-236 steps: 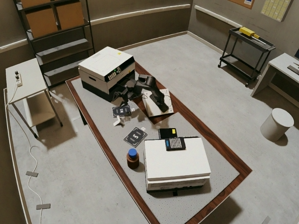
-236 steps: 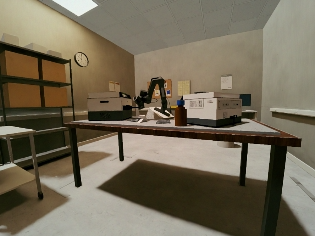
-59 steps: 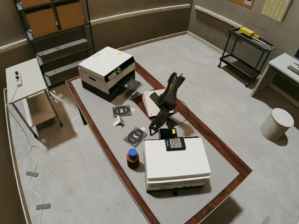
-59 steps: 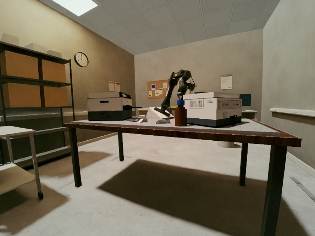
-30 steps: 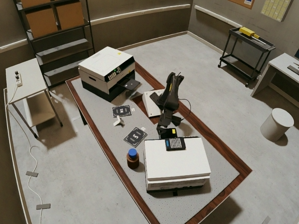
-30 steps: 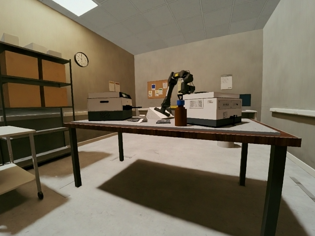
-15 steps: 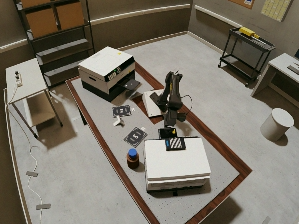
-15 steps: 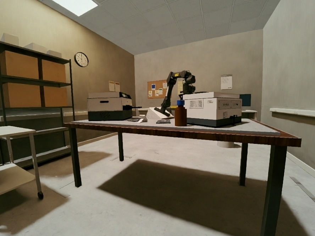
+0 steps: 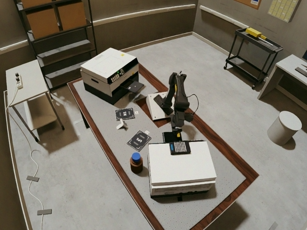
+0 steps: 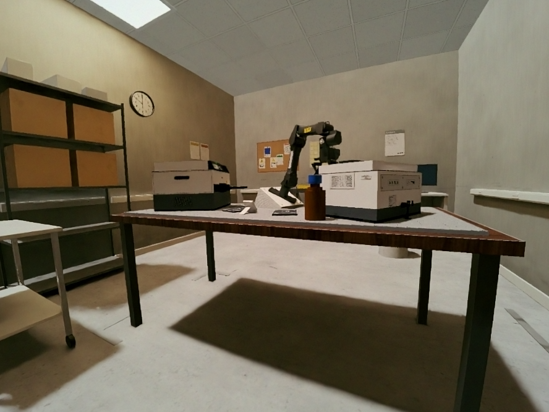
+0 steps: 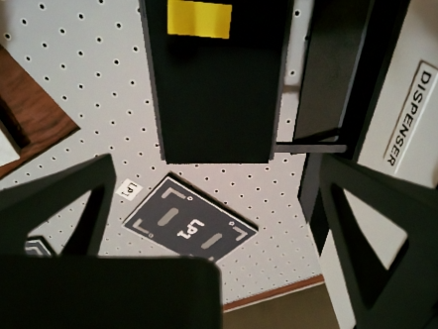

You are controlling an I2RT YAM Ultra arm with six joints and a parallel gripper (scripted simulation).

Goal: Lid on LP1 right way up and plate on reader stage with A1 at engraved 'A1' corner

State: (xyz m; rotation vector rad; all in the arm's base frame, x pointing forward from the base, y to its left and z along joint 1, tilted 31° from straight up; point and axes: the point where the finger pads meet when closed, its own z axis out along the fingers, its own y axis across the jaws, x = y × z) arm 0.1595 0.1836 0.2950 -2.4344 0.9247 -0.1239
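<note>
Right now my hand is 110 mm above the well plate. Also, from my hand: label 210 mm to the right, 200 mm below, 70 mm ahead.
</note>
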